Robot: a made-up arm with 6 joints. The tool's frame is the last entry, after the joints.
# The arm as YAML. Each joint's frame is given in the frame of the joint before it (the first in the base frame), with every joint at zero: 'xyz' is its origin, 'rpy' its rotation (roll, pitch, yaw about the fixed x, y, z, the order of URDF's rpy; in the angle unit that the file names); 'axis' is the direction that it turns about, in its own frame. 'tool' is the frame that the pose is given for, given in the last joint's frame.
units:
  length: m
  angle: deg
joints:
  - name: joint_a
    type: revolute
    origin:
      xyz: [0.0, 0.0, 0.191]
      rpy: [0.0, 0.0, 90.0]
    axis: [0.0, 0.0, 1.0]
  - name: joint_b
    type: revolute
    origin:
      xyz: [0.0, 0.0, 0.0]
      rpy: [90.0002, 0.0, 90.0]
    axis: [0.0, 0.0, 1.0]
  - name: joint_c
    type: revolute
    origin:
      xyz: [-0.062, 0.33, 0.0]
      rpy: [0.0, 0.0, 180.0]
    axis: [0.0, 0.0, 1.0]
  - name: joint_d
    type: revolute
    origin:
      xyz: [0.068, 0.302, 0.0]
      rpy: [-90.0, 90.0, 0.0]
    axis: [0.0, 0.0, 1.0]
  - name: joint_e
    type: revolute
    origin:
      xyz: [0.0, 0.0, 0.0]
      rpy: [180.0, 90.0, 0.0]
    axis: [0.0, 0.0, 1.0]
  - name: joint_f
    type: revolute
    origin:
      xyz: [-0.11, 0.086, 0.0]
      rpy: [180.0, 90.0, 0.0]
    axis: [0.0, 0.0, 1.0]
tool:
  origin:
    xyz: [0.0, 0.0, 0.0]
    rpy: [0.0, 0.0, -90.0]
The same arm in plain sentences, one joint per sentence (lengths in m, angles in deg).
The arm has six revolute joints in a row. What follows holds with every joint at zero, and every direction is one of the base frame's. Joint 1 lies 0.191 m along +z from the base frame's origin and turns about +z. Joint 2 lies at the same point as joint 1 and turns about +y. Joint 3 lies 0.062 m along +x and 0.33 m along +z from joint 2 and turns about +y. Joint 4 lies 0.068 m along +x and 0.302 m along -z from joint 3 and turns about -z. Joint 5 lies at the same point as joint 4 and turns about +y. Joint 6 lies 0.086 m along +x and 0.11 m along -z from joint 5 and turns about -z. The tool frame, which is the frame that the pose is given for, lies at the same point as joint 6; its axes are the base frame's turned by roll 180, pitch 0 and yaw 0 deg (as in URDF: about the fixed x, then y, then z).
